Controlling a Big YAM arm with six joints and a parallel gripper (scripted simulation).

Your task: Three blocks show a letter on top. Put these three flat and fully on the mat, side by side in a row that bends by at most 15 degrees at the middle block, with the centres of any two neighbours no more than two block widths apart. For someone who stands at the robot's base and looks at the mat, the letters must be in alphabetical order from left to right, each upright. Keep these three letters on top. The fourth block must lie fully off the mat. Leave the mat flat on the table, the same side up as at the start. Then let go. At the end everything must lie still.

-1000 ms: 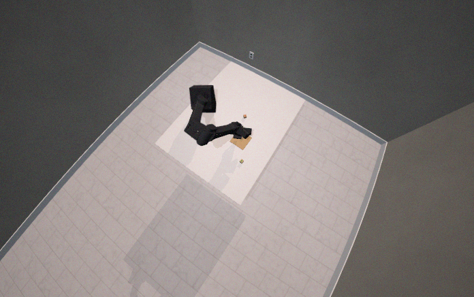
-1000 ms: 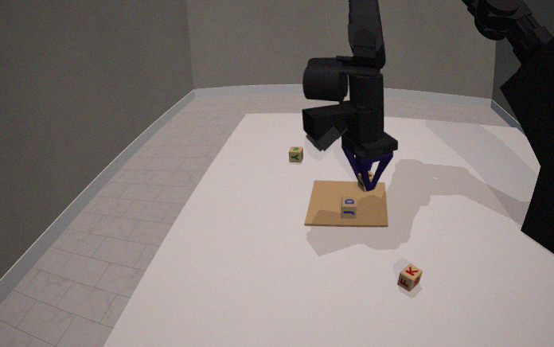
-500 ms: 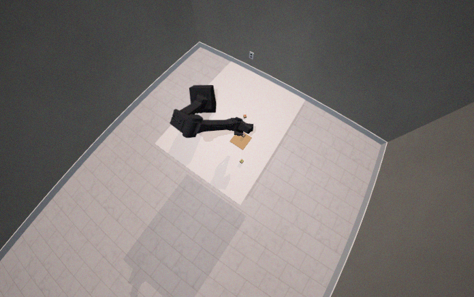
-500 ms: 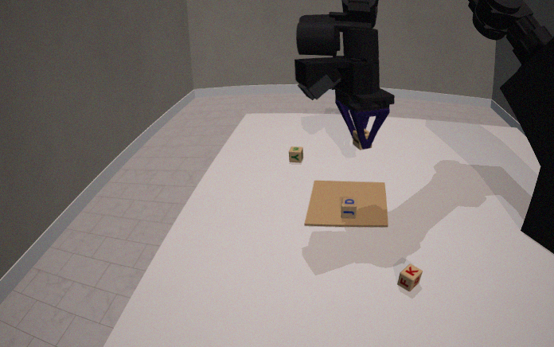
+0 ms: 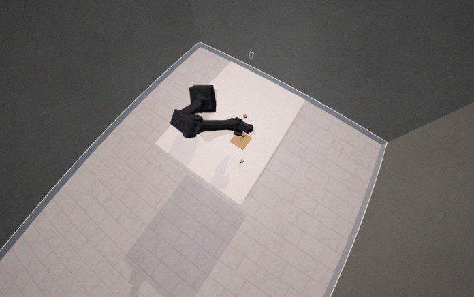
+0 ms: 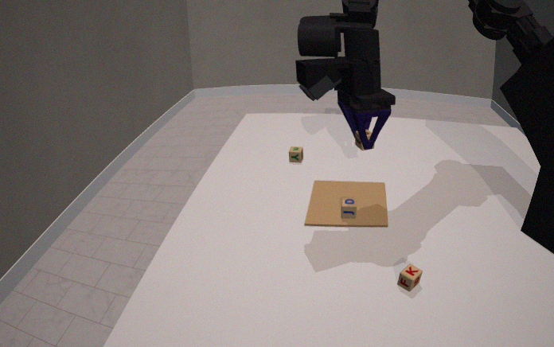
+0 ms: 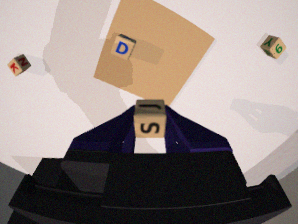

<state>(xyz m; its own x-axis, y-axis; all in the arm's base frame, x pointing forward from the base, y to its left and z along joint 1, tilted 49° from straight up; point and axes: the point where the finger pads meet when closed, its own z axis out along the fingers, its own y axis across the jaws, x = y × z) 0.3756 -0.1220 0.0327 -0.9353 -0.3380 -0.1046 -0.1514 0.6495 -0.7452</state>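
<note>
Now: the mat 110 mm below my hand and 30 mm ahead of it. Also, from my hand: letter block (right at my hand).
</note>
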